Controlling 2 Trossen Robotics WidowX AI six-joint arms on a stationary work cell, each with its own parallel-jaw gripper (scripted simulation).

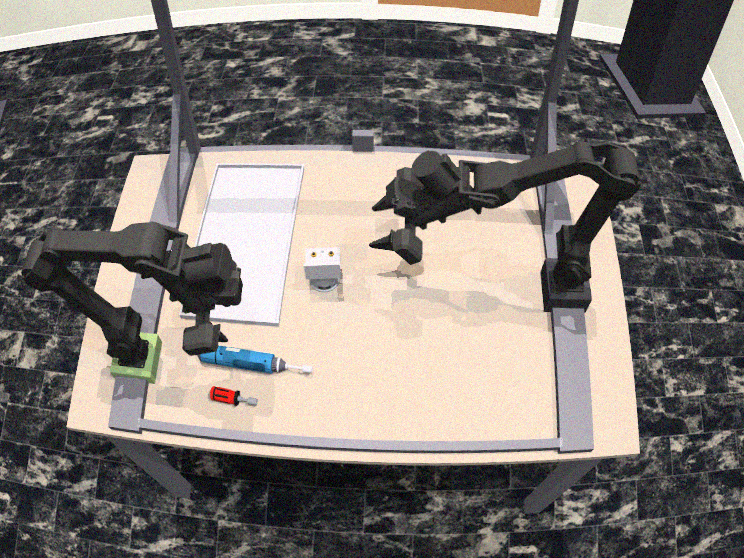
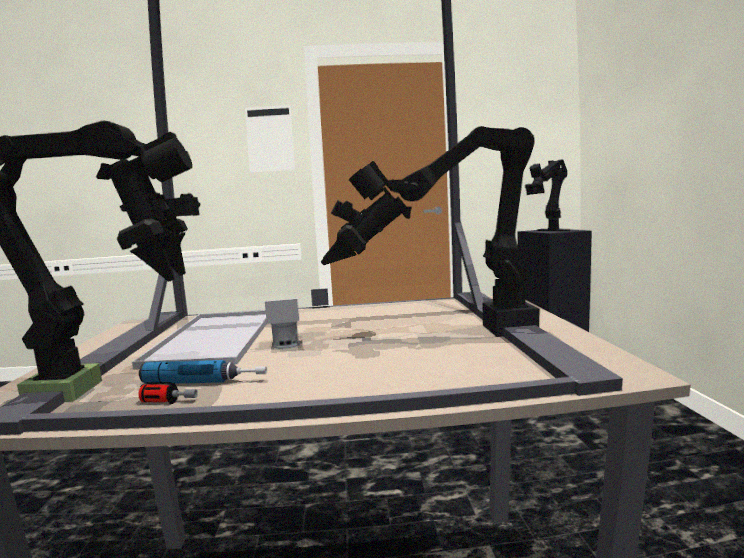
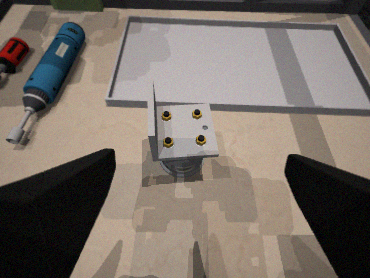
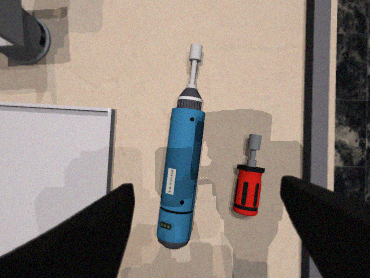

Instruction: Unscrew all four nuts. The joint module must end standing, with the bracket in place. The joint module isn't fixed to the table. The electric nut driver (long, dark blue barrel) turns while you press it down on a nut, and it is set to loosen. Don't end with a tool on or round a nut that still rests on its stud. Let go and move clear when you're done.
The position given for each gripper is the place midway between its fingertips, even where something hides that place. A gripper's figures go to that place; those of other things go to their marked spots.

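So you can picture it, the right gripper (image 1: pixel 227 323) is 1.21 m from the lens. The left gripper (image 1: pixel 371 227) sits 1.30 m from the lens, and there's a blue electric nut driver (image 1: pixel 244 359) that's 1.34 m from the lens.
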